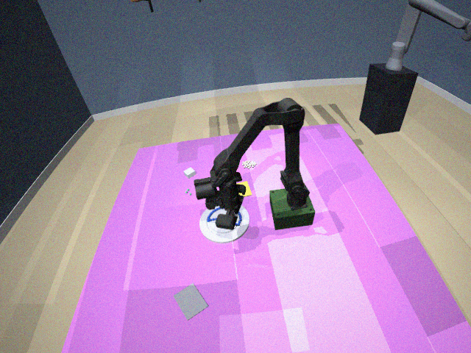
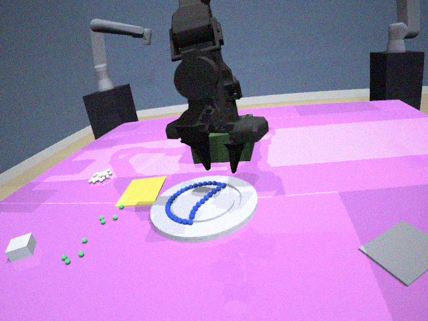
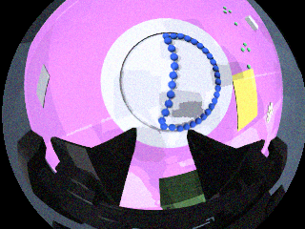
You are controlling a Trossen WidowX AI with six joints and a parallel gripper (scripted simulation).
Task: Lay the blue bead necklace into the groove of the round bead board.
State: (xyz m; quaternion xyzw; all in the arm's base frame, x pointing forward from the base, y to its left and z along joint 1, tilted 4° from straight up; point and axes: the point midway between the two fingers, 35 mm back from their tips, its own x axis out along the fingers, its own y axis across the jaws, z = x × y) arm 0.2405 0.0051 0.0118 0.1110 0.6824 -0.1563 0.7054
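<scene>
Right now the round white bead board is 40 mm below my gripper tip, 40 mm ahead of it and 30 mm to the right of it. Also, from my gripper tip: yellow sheet: 190 mm to the right, 50 mm below, 30 mm behind; grey tile: 270 mm to the left, 180 mm ahead, 50 mm below; cube: 360 mm to the right, 190 mm ahead, 40 mm below.
</scene>
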